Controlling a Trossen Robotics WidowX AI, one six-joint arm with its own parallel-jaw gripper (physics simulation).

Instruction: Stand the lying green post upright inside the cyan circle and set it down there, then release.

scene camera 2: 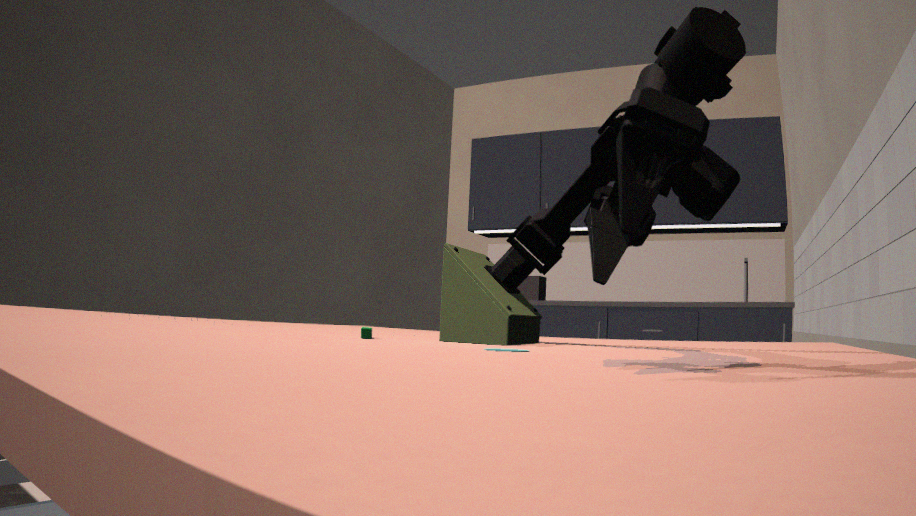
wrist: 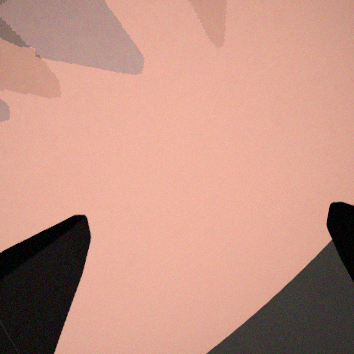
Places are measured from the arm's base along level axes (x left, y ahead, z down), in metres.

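Pixels of known places: gripper, between the fingertips: (scene camera 2: 611, 260) (wrist: 210, 221); arm's base, origin of its link: (scene camera 2: 501, 280).
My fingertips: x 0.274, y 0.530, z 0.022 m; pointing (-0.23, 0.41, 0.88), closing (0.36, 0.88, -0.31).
For each thing: its top centre in the pictures, then the offset to it from my fingertips. "spot": a spot on its surface instead. Level surfaces: height alone.
- green post, centre of its top: (scene camera 2: 366, 327) dx -0.426, dy -0.335, dz +0.071 m
- cyan circle, a spot on its surface: (scene camera 2: 507, 350) spot: dx -0.166, dy -0.256, dz +0.086 m
- pink table top, height of its surface: dz +0.087 m
The green post (scene camera 2: 366, 332) is small and far off on the table in the scene view, left of the arm's base. It looks like a small dark green block there, perhaps seen end-on. The cyan circle (scene camera 2: 507, 350) shows as a thin flat line on the table in front of the base. My gripper (scene camera 2: 617, 262) (wrist: 210, 221) is open and empty. It hangs well above the table, to the right of the circle and far right of the post. Neither post nor circle shows in the wrist view.
The green wedge-shaped base (scene camera 2: 474, 304) of the arm stands behind the circle. The pink table top (scene camera 2: 384, 423) (wrist: 210, 150) carries shadows of the arm. The table's edge crosses the lower right of the wrist view, with dark grey beyond. Wall cabinets hang in the background.
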